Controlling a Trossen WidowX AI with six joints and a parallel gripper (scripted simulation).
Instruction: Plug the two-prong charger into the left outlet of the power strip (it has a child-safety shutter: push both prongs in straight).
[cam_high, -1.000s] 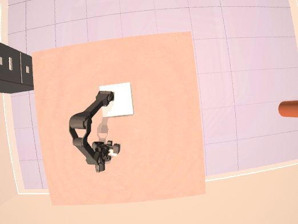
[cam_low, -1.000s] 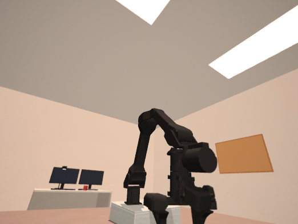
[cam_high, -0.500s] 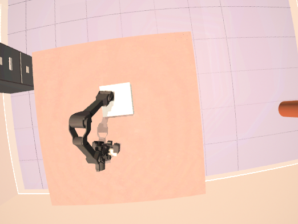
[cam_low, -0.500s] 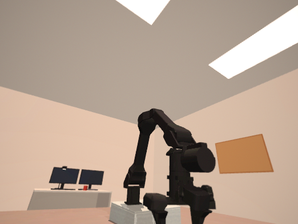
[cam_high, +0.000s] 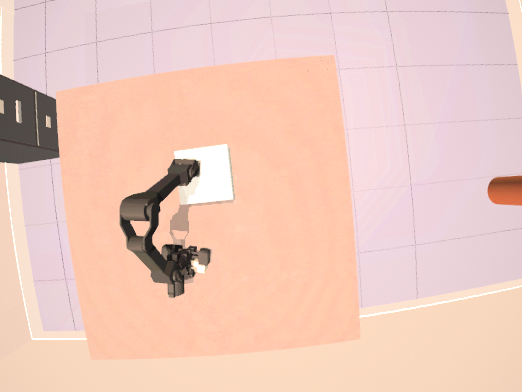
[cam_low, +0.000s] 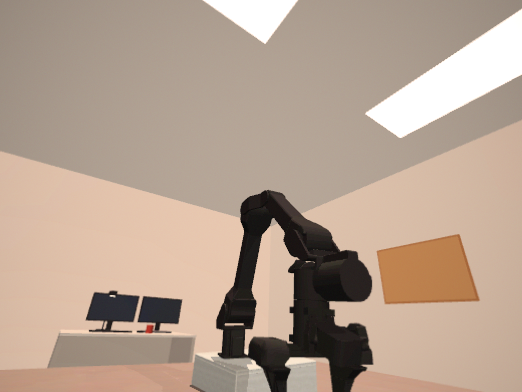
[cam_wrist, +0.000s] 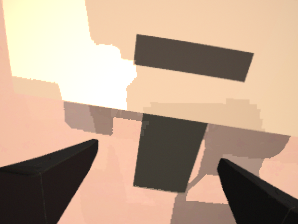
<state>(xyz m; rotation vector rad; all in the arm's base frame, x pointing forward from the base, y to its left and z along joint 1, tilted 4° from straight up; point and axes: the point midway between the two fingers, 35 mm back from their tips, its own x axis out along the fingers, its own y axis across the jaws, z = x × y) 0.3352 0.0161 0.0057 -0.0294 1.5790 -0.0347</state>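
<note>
The two-prong charger is 3 cm ahead of my gripper tip and 1 cm above it.
</note>
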